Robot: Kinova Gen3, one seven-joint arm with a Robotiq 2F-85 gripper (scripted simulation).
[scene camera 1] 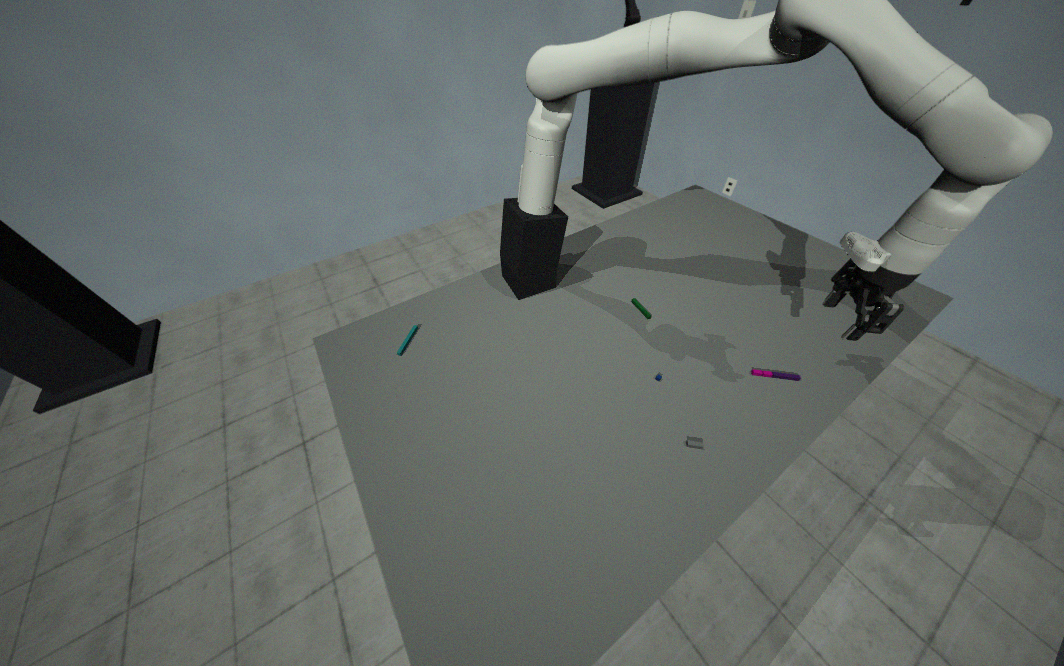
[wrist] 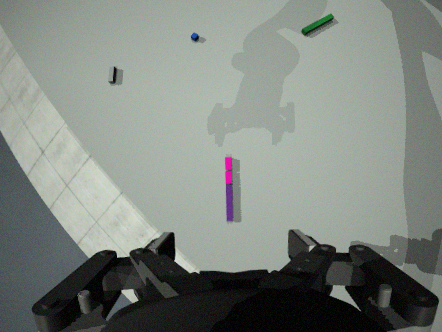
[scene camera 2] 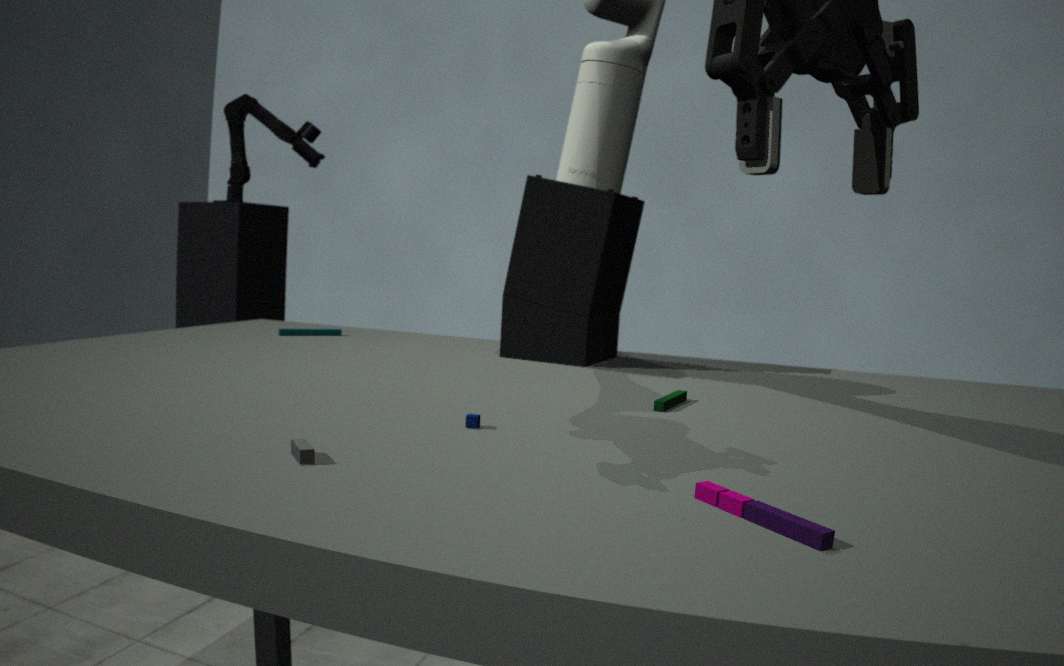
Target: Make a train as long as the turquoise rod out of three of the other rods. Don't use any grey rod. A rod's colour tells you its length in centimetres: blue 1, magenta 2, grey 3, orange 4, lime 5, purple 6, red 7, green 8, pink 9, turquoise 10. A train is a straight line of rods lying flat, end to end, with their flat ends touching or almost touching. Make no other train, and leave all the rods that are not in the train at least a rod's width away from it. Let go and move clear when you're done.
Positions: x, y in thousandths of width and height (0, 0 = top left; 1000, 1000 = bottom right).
In view: my gripper (scene camera 2: 769, 277) and a purple rod (scene camera 2: 767, 806).
My gripper shows as well in scene camera 1 (scene camera 1: 787, 483) and in the wrist view (wrist: 524, 736).
